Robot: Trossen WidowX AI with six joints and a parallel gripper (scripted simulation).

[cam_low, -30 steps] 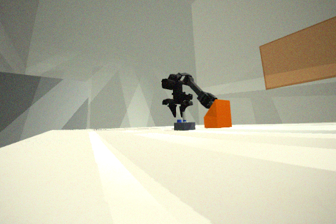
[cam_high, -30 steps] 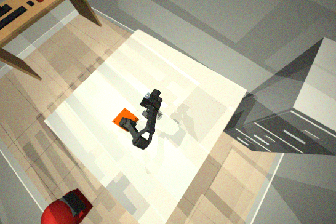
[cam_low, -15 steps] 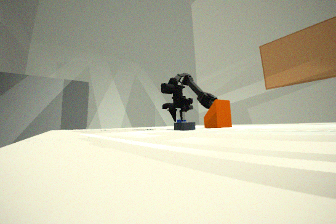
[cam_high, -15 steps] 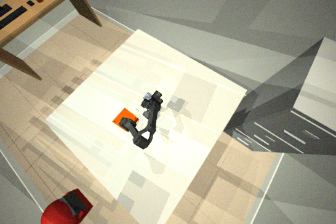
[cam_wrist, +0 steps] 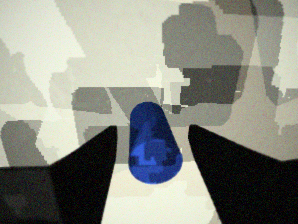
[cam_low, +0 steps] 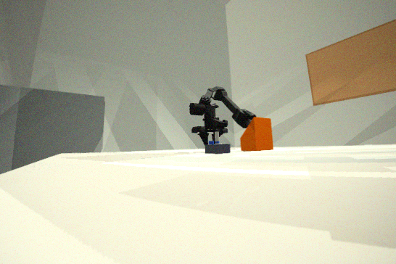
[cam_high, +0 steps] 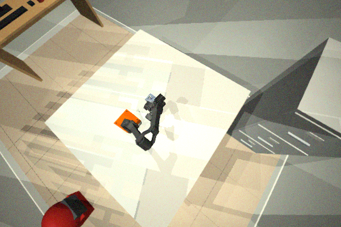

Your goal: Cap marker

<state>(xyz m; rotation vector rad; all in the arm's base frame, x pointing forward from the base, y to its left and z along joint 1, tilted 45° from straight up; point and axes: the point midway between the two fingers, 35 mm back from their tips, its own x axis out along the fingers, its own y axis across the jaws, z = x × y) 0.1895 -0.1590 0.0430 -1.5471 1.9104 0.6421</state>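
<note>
My gripper tip is now 110 mm to the right of the holder block and 80 mm short of it. From my gripper tip the other things lie so: blue cap 10 mm above.
</note>
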